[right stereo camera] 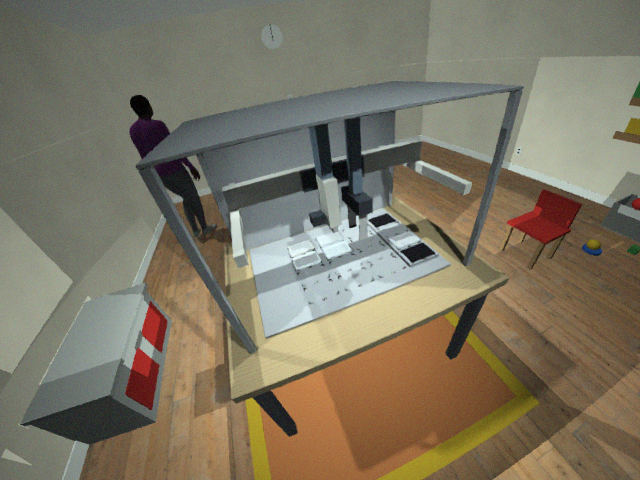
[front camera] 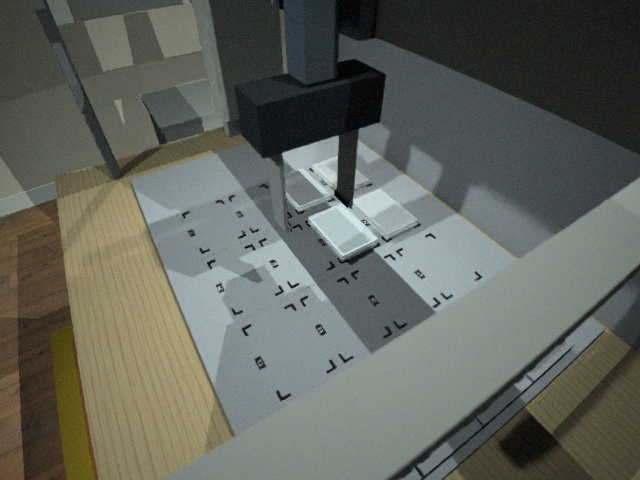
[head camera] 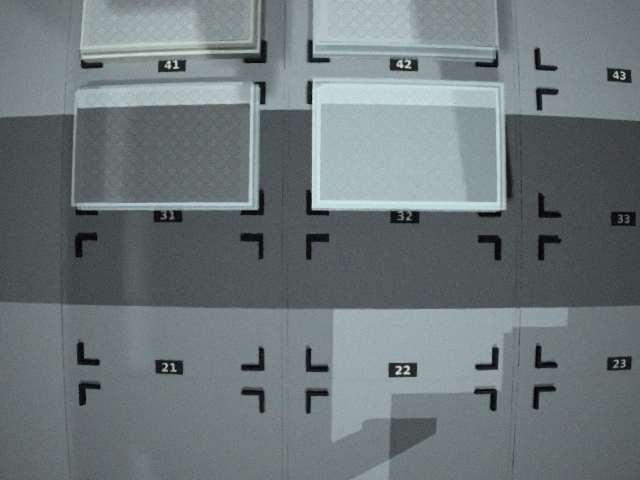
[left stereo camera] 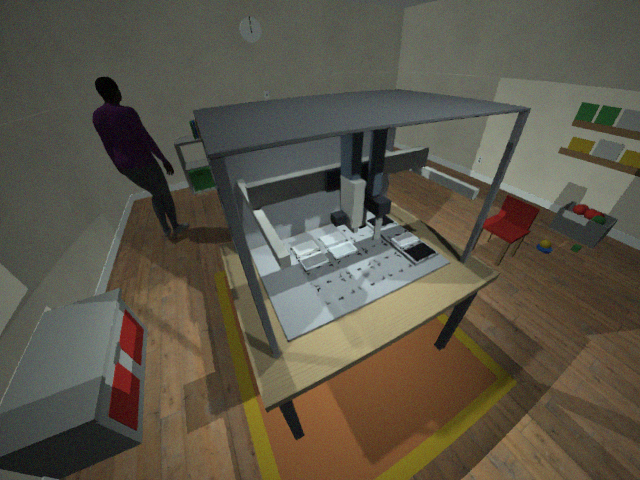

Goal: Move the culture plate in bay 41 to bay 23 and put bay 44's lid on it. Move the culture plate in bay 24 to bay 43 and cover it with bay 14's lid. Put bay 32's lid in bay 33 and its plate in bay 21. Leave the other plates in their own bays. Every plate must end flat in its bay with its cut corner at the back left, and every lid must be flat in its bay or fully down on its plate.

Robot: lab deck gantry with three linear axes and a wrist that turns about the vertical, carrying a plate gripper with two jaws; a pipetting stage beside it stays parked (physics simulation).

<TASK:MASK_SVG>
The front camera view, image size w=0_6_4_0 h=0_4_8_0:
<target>my gripper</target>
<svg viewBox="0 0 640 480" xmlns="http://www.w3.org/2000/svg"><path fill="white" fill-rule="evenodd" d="M385 73L356 59L338 62L337 78L304 85L288 73L234 85L242 136L263 159L267 158L274 219L285 233L292 230L291 225L288 223L282 153L339 135L337 189L334 195L347 208L352 207L358 133L360 128L380 123Z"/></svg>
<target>white lid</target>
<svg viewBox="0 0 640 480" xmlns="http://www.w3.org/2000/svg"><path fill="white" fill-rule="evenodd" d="M341 203L309 216L308 221L343 259L378 242L379 238Z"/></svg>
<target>cream-edged plate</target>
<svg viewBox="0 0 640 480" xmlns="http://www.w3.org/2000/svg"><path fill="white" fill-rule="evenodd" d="M358 170L355 170L354 191L370 184L370 181ZM338 156L314 164L311 167L313 172L333 191L337 189Z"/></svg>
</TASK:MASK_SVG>
